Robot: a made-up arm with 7 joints. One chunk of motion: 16 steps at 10 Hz.
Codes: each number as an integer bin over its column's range. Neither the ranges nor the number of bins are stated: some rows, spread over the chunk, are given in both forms.
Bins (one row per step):
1: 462 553 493 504 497 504
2: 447 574 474 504 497 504
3: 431 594 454 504 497 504
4: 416 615 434 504 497 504
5: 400 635 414 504 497 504
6: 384 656 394 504 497 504
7: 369 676 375 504 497 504
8: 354 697 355 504 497 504
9: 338 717 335 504 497 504
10: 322 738 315 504 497 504
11: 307 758 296 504 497 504
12: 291 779 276 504 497 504
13: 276 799 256 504 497 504
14: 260 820 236 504 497 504
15: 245 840 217 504 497 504
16: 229 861 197 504 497 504
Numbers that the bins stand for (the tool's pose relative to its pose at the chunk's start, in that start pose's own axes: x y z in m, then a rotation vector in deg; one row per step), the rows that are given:
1: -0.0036 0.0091 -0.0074 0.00 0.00 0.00
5: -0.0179 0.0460 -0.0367 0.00 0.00 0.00
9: -0.0322 0.0830 -0.0659 0.00 0.00 0.00
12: -0.0430 0.1109 -0.0878 0.00 0.00 0.00
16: -0.0573 0.1478 -0.1170 0.00 0.00 0.00
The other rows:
2: -0.0071 0.0186 -0.0144 0.00 0.00 0.00
3: -0.0108 0.0276 -0.0219 0.00 0.00 0.00
4: -0.0142 0.0370 -0.0293 0.00 0.00 0.00
6: -0.0216 0.0555 -0.0441 0.00 0.00 0.00
7: -0.0250 0.0645 -0.0511 0.00 0.00 0.00
8: -0.0285 0.0740 -0.0585 0.00 0.00 0.00
10: -0.0359 0.0924 -0.0733 0.00 0.00 0.00
11: -0.0393 0.1014 -0.0804 0.00 0.00 0.00
13: -0.0465 0.1199 -0.0952 0.00 0.00 0.00
14: -0.0501 0.1294 -0.1026 0.00 0.00 0.00
15: -0.0536 0.1384 -0.1096 0.00 0.00 0.00

